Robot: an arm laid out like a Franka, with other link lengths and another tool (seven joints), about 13 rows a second.
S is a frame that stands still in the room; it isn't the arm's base.
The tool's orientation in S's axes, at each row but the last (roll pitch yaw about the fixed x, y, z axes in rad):
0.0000 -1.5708 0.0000
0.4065 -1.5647 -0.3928
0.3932 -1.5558 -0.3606
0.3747 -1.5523 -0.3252
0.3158 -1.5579 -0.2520
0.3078 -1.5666 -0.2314
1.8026 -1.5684 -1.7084
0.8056 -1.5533 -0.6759
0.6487 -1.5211 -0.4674
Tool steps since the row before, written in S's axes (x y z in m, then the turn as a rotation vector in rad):
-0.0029 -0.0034 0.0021 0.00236 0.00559 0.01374
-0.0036 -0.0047 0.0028 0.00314 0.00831 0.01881
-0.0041 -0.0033 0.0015 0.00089 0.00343 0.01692
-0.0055 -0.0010 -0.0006 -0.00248 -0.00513 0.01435
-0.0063 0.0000 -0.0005 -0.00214 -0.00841 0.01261
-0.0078 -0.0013 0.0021 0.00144 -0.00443 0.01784
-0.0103 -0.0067 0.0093 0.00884 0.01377 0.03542
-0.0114 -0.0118 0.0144 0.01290 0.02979 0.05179
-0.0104 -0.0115 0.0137 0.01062 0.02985 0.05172
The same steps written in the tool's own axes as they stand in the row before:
0.0021 -0.0034 0.0029 0.01374 0.00559 -0.00236
0.0028 -0.0046 0.0037 0.01881 0.00831 -0.00315
0.0015 -0.0032 0.0042 0.01691 0.00350 -0.00077
-0.0007 -0.0007 0.0055 0.01433 -0.00490 0.00298
-0.0006 0.0004 0.0063 0.01261 -0.00821 0.00283
0.0021 -0.0007 0.0079 0.01785 -0.00450 -0.00103
0.0093 -0.0057 0.0109 0.03538 0.01296 -0.01012
0.0144 -0.0100 0.0130 0.05163 0.02852 -0.01602
0.0135 -0.0090 0.0128 0.05146 0.02900 -0.01378

